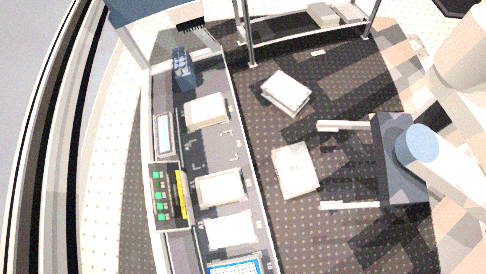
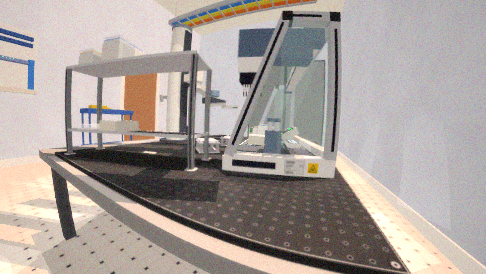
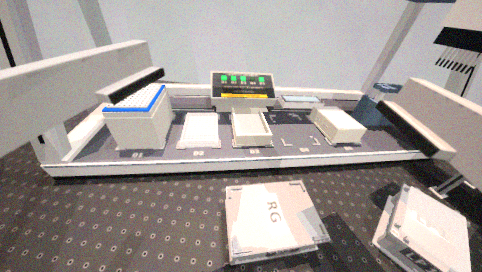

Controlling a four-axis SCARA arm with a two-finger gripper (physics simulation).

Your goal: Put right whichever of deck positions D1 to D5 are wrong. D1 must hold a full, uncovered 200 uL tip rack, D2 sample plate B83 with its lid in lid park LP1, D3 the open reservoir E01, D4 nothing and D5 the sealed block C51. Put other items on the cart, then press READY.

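Frame: origin at the arm's base, x ahead, y left, z up, level; metres.
Seen in the pictures: gripper, fingertip midpoint: [image 1: 319, 163] [image 2: 232, 105] [image 3: 269, 73]; arm's base, link origin: [image 2: 176, 141].
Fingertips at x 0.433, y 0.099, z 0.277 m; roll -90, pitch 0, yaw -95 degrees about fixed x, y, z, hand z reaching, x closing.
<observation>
Offsets run from my fingertips to a thing's top centre. "pt": to the spot under its first point.
My gripper [image 1: 321, 165] [image 3: 269, 73] is open and empty, fingers pointing toward the deck, with the RG stand [image 1: 295, 170] [image 3: 267, 217] in front. D1 holds a blue-rimmed, uncovered tip rack @[dx +0.183, dy +0.240, dz -0.122 m] [image 1: 235, 268] [image 3: 142, 122]. D2 holds a low white plate @[dx +0.209, dy +0.119, dz -0.205 m] [image 1: 230, 230] [image 3: 201, 127]; its label is unreadable. D3 holds an open reservoir @[dx +0.235, dy -0.003, dz -0.188 m] [image 1: 221, 187] [image 3: 251, 127]. D4 @[pt dx +0.252, dy -0.138, dz -0.219 m] [image 1: 215, 145] [image 3: 300, 135] holds no item. D5 holds a closed pale block @[dx +0.285, dy -0.245, dz -0.172 m] [image 1: 206, 111] [image 3: 339, 125]. Lid park LP1 @[dx +0.020, dy -0.325, dz -0.205 m] [image 1: 295, 111] [image 3: 395, 247] carries a flat white piece @[dx +0.020, dy -0.325, dz -0.207 m] [image 1: 286, 90] [image 3: 432, 217]. READY cannot be made out.
The status panel @[pt dx +0.370, dy +0.033, dz -0.152 m] [image 1: 167, 197] [image 3: 242, 86] shows green for D1, D2, D3 and D5, D4 dark, and a yellow strip. A blue tube rack [image 1: 185, 72] [image 2: 273, 142] [image 3: 371, 112] stands beyond D5. The cart [image 1: 247, 30] [image 2: 192, 115] carries pale boxes [image 1: 323, 15] [image 2: 119, 48].
</observation>
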